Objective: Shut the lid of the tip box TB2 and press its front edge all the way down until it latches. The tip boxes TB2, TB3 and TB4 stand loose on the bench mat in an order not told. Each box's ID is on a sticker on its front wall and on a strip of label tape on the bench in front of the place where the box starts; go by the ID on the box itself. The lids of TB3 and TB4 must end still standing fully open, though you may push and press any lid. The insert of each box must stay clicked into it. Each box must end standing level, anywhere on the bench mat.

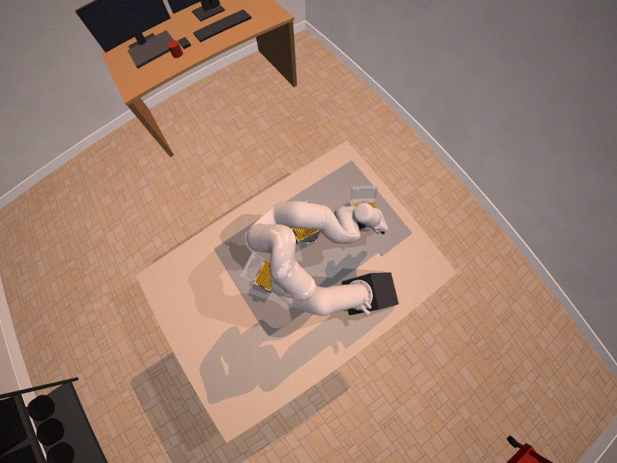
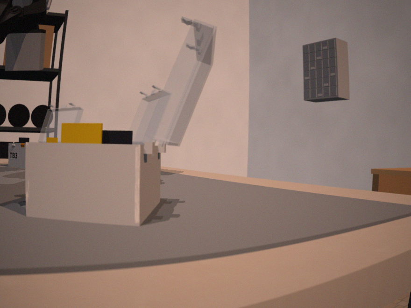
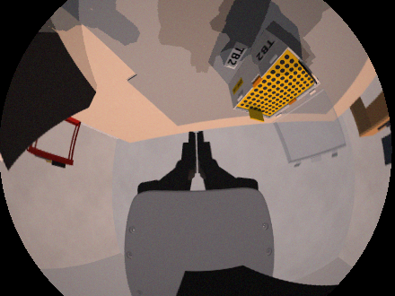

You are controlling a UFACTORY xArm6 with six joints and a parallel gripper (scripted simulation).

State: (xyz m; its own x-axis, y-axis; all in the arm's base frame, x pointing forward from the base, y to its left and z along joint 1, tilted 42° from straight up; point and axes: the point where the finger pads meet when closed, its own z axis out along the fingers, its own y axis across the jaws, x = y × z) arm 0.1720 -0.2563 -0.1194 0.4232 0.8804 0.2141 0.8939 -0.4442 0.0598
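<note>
Right now the clear lid is 170 mm ahead of my hand, 40 mm to the right of it and 30 mm below it. Round my hand: box marked TB3: 550 mm to the left, 140 mm ahead, 60 mm below; label tape: 120 mm below, 70 mm ahead, 20 mm to the left.
</note>
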